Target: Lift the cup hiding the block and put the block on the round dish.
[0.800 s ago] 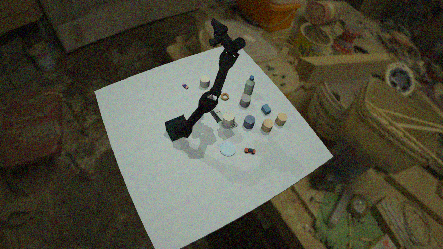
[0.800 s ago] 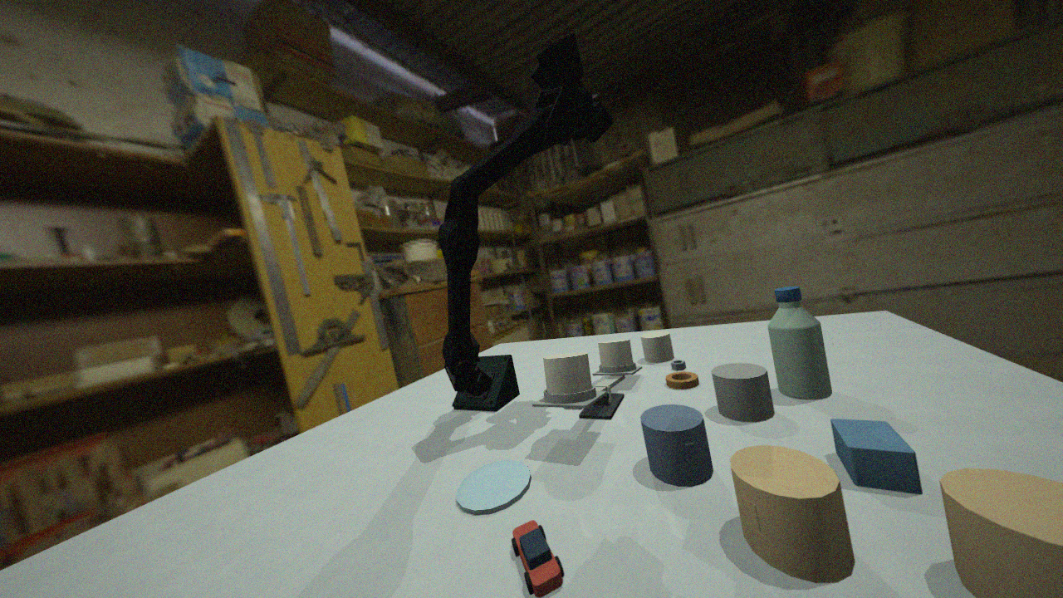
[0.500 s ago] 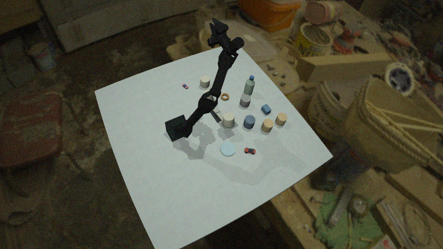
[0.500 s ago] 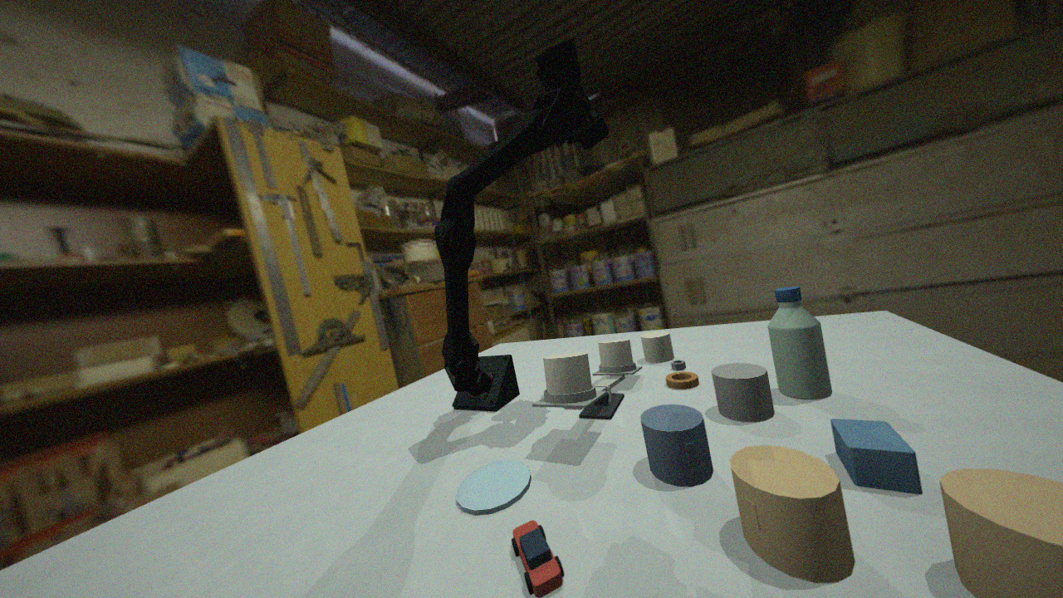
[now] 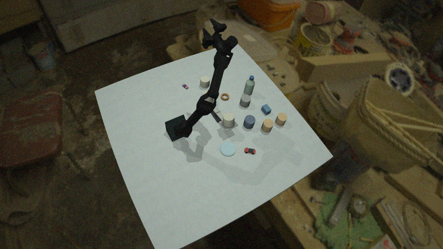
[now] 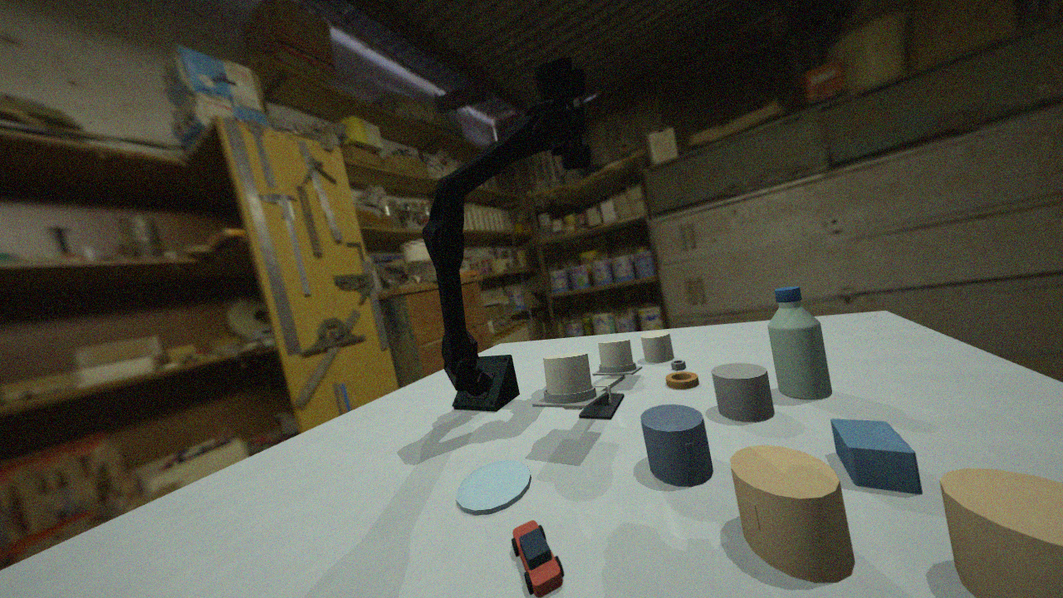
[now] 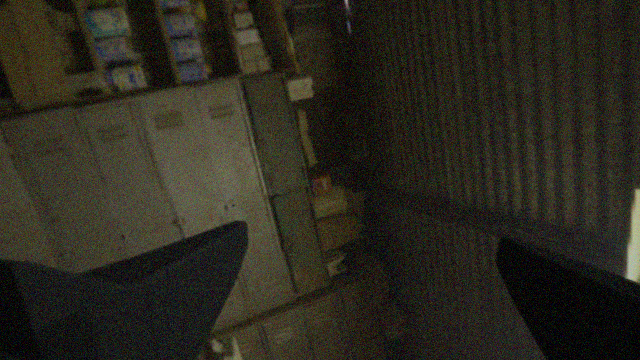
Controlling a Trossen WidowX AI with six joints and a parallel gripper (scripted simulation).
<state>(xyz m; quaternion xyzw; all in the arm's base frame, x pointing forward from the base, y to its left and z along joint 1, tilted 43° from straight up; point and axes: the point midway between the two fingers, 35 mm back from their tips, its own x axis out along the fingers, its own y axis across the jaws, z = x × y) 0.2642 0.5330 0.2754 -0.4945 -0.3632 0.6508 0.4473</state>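
Now: the teal block 580 mm below my gripper tip and 80 mm to the right of it. From my gripper tip the other things lie so: grey cylinder: 580 mm below, 230 mm ahead, 190 mm to the right; ring: 610 mm below, 140 mm ahead, 90 mm to the right; blue cylinder: 580 mm below, 380 mm to the right, 180 mm ahead.
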